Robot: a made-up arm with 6 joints. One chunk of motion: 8 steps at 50 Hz.
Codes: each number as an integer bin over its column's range. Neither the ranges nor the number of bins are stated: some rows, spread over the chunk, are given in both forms.
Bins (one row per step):
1: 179 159 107 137 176 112
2: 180 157 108 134 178 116
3: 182 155 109 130 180 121
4: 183 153 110 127 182 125
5: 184 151 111 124 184 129
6: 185 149 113 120 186 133
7: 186 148 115 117 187 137
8: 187 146 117 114 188 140
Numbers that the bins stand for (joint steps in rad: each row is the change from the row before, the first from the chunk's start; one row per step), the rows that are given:
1: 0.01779 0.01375 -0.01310 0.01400 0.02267 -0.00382
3: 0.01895 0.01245 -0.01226 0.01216 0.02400 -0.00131
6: 0.02010 0.01050 -0.01058 0.00953 0.02600 0.00203
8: 0.02087 0.00952 -0.00891 0.00795 0.02667 0.00398
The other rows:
2: 0.01818 0.01310 -0.01268 0.01321 0.02333 -0.00270
4: 0.01933 0.01180 -0.01184 0.01137 0.02467 -0.00020
5: 0.01971 0.01115 -0.01142 0.01058 0.02533 0.00092
7: 0.02048 0.01017 -0.00975 0.00874 0.02633 0.00315

